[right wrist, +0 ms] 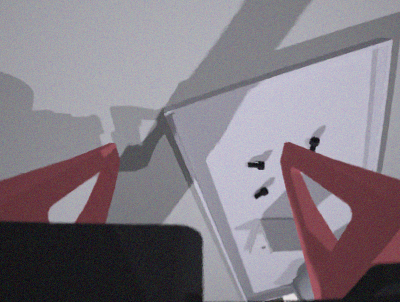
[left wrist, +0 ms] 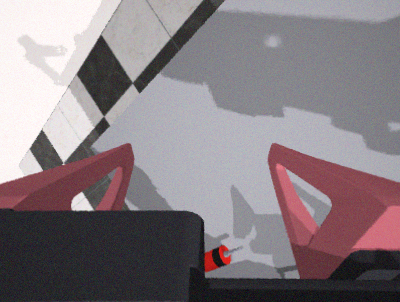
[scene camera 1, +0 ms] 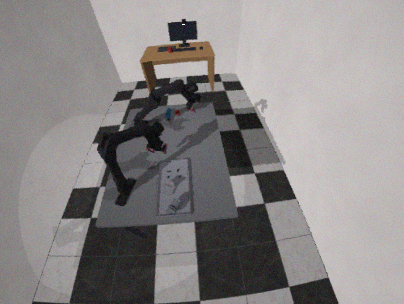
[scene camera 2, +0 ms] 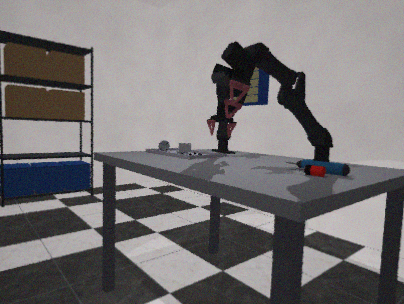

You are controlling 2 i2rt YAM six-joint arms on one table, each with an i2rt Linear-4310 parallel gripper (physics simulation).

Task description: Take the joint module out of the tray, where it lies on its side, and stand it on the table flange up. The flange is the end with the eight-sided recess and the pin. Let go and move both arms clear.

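Places are measured from the left arm's base along level axes (x ahead, y left, z up), in centimetres.
Where they show: left gripper, fingertip midpoint: (left wrist: 200, 151) (scene camera 1: 198, 107) (scene camera 2: 230, 111); right gripper, fingertip midpoint: (right wrist: 199, 151) (scene camera 1: 159, 152) (scene camera 2: 220, 136); right arm's base, origin of the base link: (scene camera 1: 126, 191) (scene camera 2: 222, 152).
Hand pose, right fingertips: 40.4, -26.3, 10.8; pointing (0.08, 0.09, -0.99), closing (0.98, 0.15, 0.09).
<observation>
Each offset is from my right fingertips to the top centre of the thing, as dx, dy, dz. "*": to the spot under its first point.
The joint module {+25.4, -28.1, -4.1} (scene camera 1: 176, 205) lies on its side at the near end of the flat grey tray (scene camera 1: 173, 186). In scene camera 2 it shows as a round disc {* +25.4, -25.9, -6.9} (scene camera 2: 164, 145) at the tray's far left end. My right gripper (scene camera 1: 156, 149) is open and empty, above the table just short of the tray's far end. In the right wrist view its fingers (right wrist: 198, 149) straddle the tray's corner {* -2.0, -1.6, -9.2} (right wrist: 167, 113), and the module is almost wholly hidden behind the right-hand finger. My left gripper (scene camera 1: 190, 108) is open and empty, high above the table's far part, and also shows in scene camera 2 (scene camera 2: 233, 98).
The tray also holds three black screws {+8.6, -7.1, -9.3} (right wrist: 256, 165) and a grey block {* +14.0, -15.8, -7.6} (right wrist: 281, 232). A blue screwdriver {* -21.8, +53.4, -8.1} (scene camera 2: 326, 166) and a red one {-14.1, +54.7, -7.4} (scene camera 2: 315, 170) lie near the left arm's base. The red one shows in the left wrist view (left wrist: 217, 258).
</observation>
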